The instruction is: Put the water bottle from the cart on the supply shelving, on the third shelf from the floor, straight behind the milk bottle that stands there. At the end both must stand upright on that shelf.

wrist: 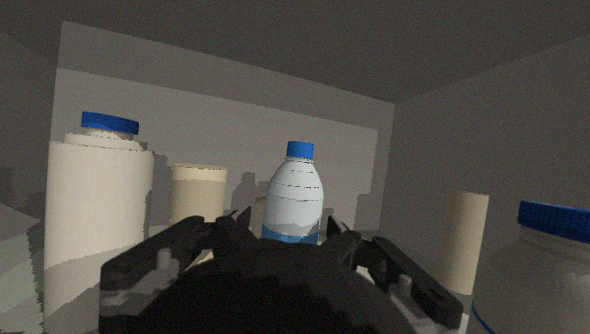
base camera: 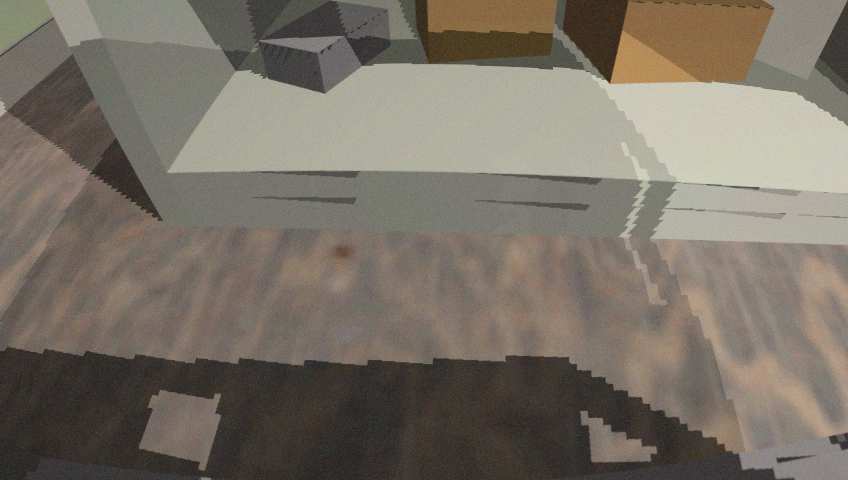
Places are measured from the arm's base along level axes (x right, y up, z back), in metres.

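Pixels of known places: gripper, fingertip midpoint: (wrist: 289, 220).
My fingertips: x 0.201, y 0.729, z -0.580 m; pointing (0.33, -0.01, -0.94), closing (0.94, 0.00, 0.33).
Behind a point stands the place of what it marks.
The water bottle (wrist: 294, 192) {z -0.571, x 0.200, y 0.760 m}, white with a blue cap and a blue band, stands upright inside the shelving compartment in the wrist view. My gripper (wrist: 289, 220) {z -0.580, x 0.201, y 0.729 m} is open, with nothing held; the bottle shows between and beyond its fingertips, and its lower part is hidden by the gripper. At the right edge a wide bottle (wrist: 535, 272) {z -0.460, x 0.299, y 0.745 m} with a blue cap stands close to the camera, cut off by the frame; it looks like the milk bottle. A tall white bottle (wrist: 97, 200) {z -0.630, x 0.022, y 0.729 m} with a blue cap stands at the left. I cannot tell for certain which is the milk bottle.
Cream cylinders (wrist: 199, 192) {z -0.603, x 0.115, y 0.748 m} (wrist: 466, 242) {z -0.570, x 0.528, y 0.686 m} stand left and right of the water bottle. A side wall (wrist: 500, 135) {z -0.569, x 0.590, y 0.883 m} closes the compartment at the right. In the base view, orange boxes (base camera: 484, 29) {z -0.615, x 0.060, y -0.282 m} (base camera: 693, 44) {z -0.571, x 0.298, y -0.270 m} and a grey block (base camera: 294, 62) {z -0.568, x -0.150, y -0.289 m} stand on the low shelf (base camera: 404, 124) {z -0.481, x -0.030, y -0.320 m}.
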